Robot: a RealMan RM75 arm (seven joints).
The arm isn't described. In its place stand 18 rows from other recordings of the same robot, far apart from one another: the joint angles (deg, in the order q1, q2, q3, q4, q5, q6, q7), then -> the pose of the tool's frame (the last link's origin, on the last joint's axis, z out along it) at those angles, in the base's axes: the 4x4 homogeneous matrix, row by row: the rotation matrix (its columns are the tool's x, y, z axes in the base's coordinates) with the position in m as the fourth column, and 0 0 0 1 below.
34.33, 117.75, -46.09, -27.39, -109.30, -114.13, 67.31 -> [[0.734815 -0.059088 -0.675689 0.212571], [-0.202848 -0.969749 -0.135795 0.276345], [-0.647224 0.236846 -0.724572 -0.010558], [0 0 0 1]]
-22.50, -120.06, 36.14, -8.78, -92.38, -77.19, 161.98 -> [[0.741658 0.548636 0.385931 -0.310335], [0.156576 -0.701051 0.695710 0.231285], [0.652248 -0.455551 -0.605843 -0.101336], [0 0 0 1]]
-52.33, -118.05, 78.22, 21.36, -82.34, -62.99, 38.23 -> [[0.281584 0.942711 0.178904 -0.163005], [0.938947 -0.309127 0.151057 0.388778], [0.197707 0.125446 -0.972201 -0.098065], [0 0 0 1]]
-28.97, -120.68, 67.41, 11.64, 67.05, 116.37, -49.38 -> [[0.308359 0.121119 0.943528 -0.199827], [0.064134 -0.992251 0.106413 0.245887], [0.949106 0.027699 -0.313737 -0.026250], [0 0 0 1]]
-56.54, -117.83, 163.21, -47.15, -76.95, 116.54, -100.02 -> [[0.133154 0.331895 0.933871 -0.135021], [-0.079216 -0.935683 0.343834 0.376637], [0.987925 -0.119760 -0.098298 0.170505], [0 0 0 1]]
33.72, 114.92, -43.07, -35.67, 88.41, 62.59, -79.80 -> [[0.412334 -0.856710 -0.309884 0.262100], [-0.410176 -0.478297 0.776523 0.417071], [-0.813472 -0.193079 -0.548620 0.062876], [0 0 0 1]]
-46.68, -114.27, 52.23, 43.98, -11.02, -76.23, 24.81 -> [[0.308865 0.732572 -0.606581 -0.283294], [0.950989 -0.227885 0.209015 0.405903], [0.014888 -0.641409 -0.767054 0.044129], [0 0 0 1]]
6.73, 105.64, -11.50, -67.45, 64.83, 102.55, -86.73 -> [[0.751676 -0.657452 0.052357 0.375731], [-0.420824 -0.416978 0.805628 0.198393], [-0.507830 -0.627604 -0.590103 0.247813], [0 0 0 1]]
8.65, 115.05, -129.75, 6.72, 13.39, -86.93, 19.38 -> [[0.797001 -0.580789 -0.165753 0.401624], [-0.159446 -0.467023 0.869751 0.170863], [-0.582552 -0.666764 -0.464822 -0.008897], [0 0 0 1]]
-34.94, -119.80, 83.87, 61.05, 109.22, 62.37, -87.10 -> [[0.978740 -0.082031 0.187985 -0.130699], [-0.136521 -0.944558 0.298619 0.376108], [0.153067 -0.317934 -0.935675 -0.054952], [0 0 0 1]]
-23.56, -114.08, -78.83, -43.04, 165.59, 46.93, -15.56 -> [[0.604187 0.694547 0.390593 -0.219853], [-0.241823 -0.307241 0.920394 0.406330], [0.759263 -0.650544 -0.017673 0.045531], [0 0 0 1]]
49.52, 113.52, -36.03, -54.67, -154.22, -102.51, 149.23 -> [[0.323982 -0.926901 0.189447 0.211193], [-0.943951 -0.303338 0.130161 0.389463], [-0.063180 -0.220998 -0.973226 0.076772], [0 0 0 1]]
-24.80, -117.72, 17.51, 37.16, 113.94, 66.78, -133.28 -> [[-0.277778 0.960306 0.025514 -0.371607], [0.510029 0.124920 0.851038 0.337996], [0.814070 0.249412 -0.524484 0.075136], [0 0 0 1]]
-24.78, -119.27, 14.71, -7.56, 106.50, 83.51, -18.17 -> [[0.686393 0.498599 0.529399 -0.282473], [-0.003643 -0.725599 0.688108 0.256954], [0.727222 -0.474242 -0.496229 -0.081215], [0 0 0 1]]
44.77, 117.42, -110.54, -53.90, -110.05, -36.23, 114.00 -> [[0.998429 -0.036794 -0.042269 0.101848], [-0.017654 -0.922373 0.385898 0.386450], [-0.053186 -0.384545 -0.921573 -0.119921], [0 0 0 1]]
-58.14, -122.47, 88.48, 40.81, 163.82, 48.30, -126.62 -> [[0.857930 -0.228499 -0.460156 -0.135553], [0.070801 -0.834524 0.546403 0.450096], [-0.508864 -0.501355 -0.699786 -0.079964], [0 0 0 1]]
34.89, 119.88, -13.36, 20.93, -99.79, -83.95, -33.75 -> [[0.747880 0.037927 -0.662750 0.206226], [0.595919 -0.478259 0.645096 0.282125], [-0.292500 -0.877400 -0.380281 -0.102797], [0 0 0 1]]
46.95, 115.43, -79.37, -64.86, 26.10, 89.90, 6.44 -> [[0.254111 -0.782874 0.567922 0.168345], [-0.966478 -0.183254 0.179828 0.392273], [-0.036709 -0.594580 -0.803198 0.008272], [0 0 0 1]]
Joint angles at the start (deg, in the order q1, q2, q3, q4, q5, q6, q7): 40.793, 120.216, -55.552, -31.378, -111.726, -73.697, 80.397
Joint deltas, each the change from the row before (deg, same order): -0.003, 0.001, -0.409, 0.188, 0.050, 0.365, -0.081; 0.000, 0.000, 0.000, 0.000, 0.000, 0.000, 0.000; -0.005, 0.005, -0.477, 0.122, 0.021, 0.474, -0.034; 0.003, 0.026, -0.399, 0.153, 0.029, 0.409, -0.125; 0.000, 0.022, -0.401, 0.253, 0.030, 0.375, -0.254; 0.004, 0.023, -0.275, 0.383, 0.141, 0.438, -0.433; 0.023, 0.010, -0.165, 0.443, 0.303, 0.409, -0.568; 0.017, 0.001, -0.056, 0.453, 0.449, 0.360, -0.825; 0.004, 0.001, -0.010, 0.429, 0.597, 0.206, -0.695; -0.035, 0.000, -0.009, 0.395, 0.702, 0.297, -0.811; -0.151, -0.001, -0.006, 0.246, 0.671, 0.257, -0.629; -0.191, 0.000, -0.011, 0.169, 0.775, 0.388, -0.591; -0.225, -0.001, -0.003, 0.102, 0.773, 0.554, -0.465
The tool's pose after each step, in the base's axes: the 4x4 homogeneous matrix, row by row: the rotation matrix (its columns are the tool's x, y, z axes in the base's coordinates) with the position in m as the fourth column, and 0 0 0 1 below. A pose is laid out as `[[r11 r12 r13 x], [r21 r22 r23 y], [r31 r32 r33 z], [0 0 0 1]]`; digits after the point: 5 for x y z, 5 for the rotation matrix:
[[0.89788 -0.34325 -0.27565 0.20964], [-0.27724 -0.92727 0.25161 0.37041], [-0.34197 -0.14950 -0.92774 -0.05974], [0 0 0 1]]
[[0.89788 -0.34325 -0.27565 0.20964], [-0.27724 -0.92727 0.25161 0.37041], [-0.34197 -0.14950 -0.92774 -0.05974], [0 0 0 1]]
[[0.90051 -0.34201 -0.26853 0.21035], [-0.27709 -0.92727 0.25178 0.37036], [-0.33511 -0.15232 -0.92978 -0.06102], [0 0 0 1]]
[[0.90292 -0.34007 -0.26287 0.21093], [-0.27614 -0.92762 0.25155 0.37016], [-0.32938 -0.15454 -0.93146 -0.06236], [0 0 0 1]]
[[0.90562 -0.33712 -0.25730 0.21176], [-0.27459 -0.92848 0.25006 0.36963], [-0.32320 -0.15581 -0.93341 -0.06396], [0 0 0 1]]
[[0.90750 -0.33496 -0.25346 0.21277], [-0.27274 -0.92879 0.25092 0.36921], [-0.31946 -0.15858 -0.93424 -0.06553], [0 0 0 1]]
[[0.90848 -0.33293 -0.25263 0.21355], [-0.26992 -0.92891 0.25351 0.36901], [-0.31907 -0.16212 -0.93376 -0.06682], [0 0 0 1]]
[[0.90940 -0.32879 -0.25471 0.21412], [-0.26381 -0.92946 0.25791 0.36902], [-0.32154 -0.16735 -0.93199 -0.06772], [0 0 0 1]]
[[0.90831 -0.32741 -0.26033 0.21425], [-0.25992 -0.92941 0.26200 0.36894], [-0.32773 -0.17032 -0.92929 -0.06837], [0 0 0 1]]
[[0.90726 -0.32559 -0.26622 0.21450], [-0.25451 -0.92897 0.26878 0.36912], [-0.33483 -0.17610 -0.92568 -0.06880], [0 0 0 1]]
[[0.90535 -0.32650 -0.27156 0.21515], [-0.25155 -0.92750 0.27652 0.36916], [-0.34216 -0.18204 -0.92184 -0.06883], [0 0 0 1]]
[[0.90285 -0.32908 -0.27671 0.21587], [-0.24890 -0.92481 0.28771 0.36964], [-0.35059 -0.19089 -0.91687 -0.06853], [0 0 0 1]]
[[0.89990 -0.33437 -0.27994 0.21692], [-0.24803 -0.92045 0.30208 0.37054], [-0.35868 -0.20241 -0.91125 -0.06796], [0 0 0 1]]

